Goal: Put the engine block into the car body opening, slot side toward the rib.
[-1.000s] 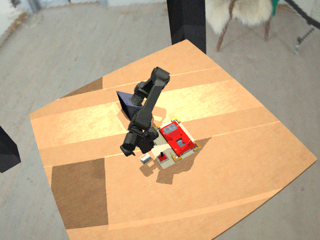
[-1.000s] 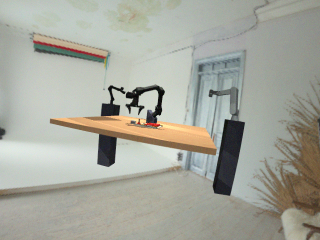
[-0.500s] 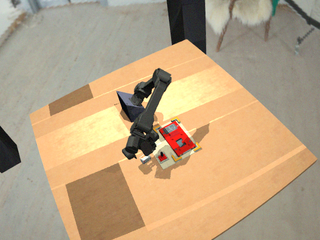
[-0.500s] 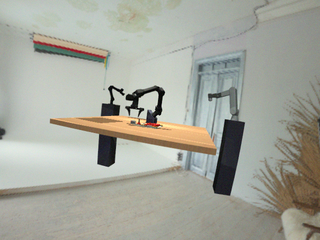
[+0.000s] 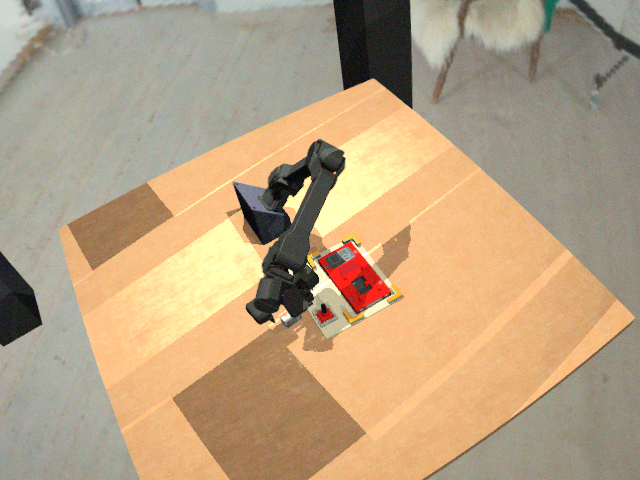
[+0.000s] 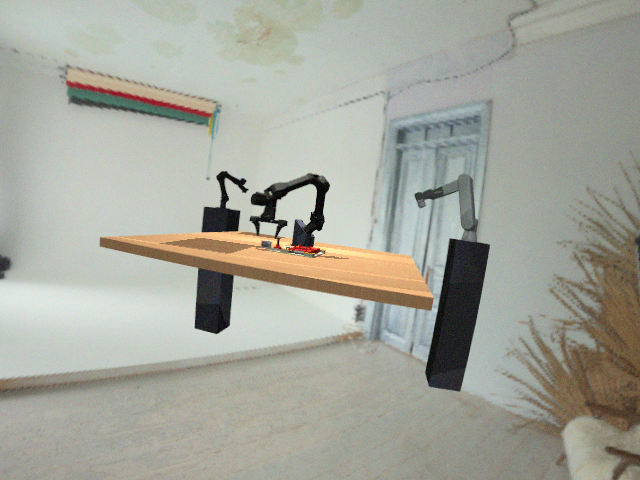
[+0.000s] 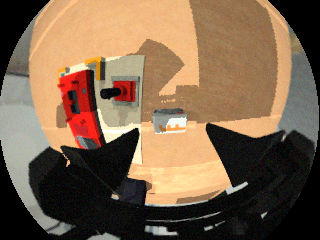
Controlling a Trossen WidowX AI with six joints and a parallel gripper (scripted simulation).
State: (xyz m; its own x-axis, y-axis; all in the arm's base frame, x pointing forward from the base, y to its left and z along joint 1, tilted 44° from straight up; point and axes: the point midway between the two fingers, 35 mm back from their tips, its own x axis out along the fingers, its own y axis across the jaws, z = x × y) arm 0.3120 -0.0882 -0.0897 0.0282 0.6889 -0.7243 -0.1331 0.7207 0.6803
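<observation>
The engine block is 40 mm below my gripper tip and 10 mm behind it. From my gripper tip the other things lie so: black upright stick: 80 mm to the left, 40 mm ahead, 20 mm below.
</observation>
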